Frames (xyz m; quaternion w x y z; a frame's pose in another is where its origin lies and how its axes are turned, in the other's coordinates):
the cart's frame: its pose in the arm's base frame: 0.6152 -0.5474 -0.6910 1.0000 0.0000 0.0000 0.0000
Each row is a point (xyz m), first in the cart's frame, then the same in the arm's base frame.
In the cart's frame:
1: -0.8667 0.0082 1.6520
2: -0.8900 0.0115 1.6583
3: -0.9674 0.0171 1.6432
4: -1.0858 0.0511 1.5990
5: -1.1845 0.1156 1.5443
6: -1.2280 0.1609 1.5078
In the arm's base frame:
1: -0.2515 -0.5392 0.9610
2: -0.2748 -0.5359 0.9673
3: -0.3522 -0.5303 0.9522
4: -0.4706 -0.4963 0.9080
5: -0.5693 -0.4318 0.8533
6: -0.6128 -0.3865 0.8168

